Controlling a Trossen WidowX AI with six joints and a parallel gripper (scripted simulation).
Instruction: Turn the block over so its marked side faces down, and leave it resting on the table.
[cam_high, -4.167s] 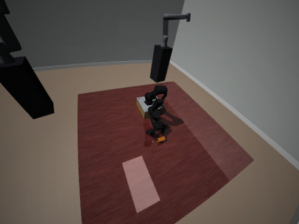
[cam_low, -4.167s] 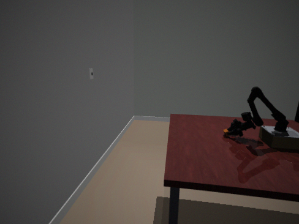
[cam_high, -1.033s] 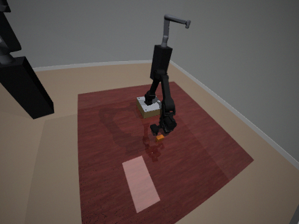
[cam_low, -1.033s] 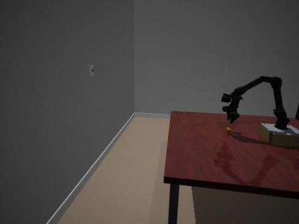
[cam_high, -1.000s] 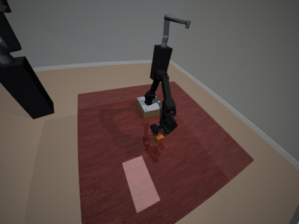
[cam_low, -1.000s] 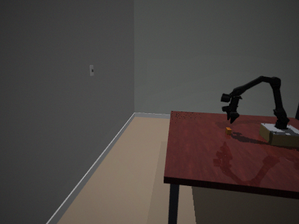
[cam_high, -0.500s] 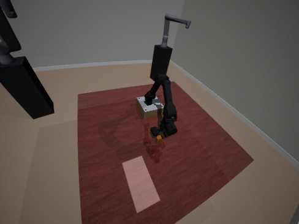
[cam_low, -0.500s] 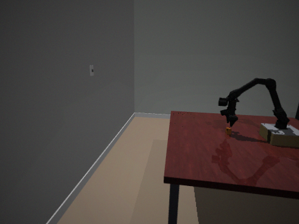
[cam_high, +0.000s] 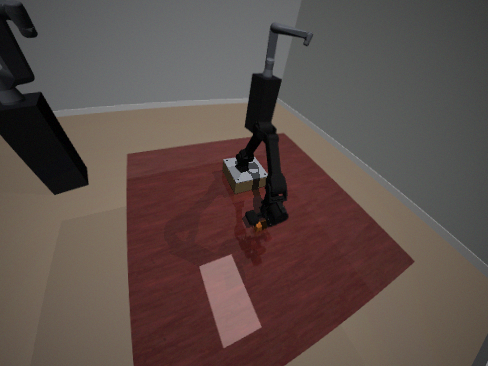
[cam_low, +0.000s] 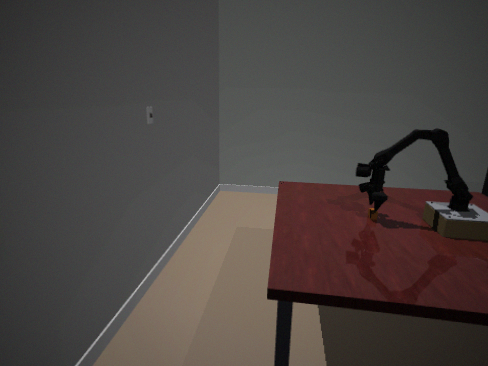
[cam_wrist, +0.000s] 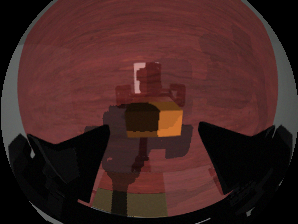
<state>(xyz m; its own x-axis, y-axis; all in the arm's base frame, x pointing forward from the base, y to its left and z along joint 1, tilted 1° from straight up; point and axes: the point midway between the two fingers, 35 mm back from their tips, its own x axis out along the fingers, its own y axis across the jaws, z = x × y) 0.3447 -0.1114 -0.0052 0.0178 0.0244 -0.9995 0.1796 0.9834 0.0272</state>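
Now: the block 30 mm below my gripper tip and 10 mm behind it.
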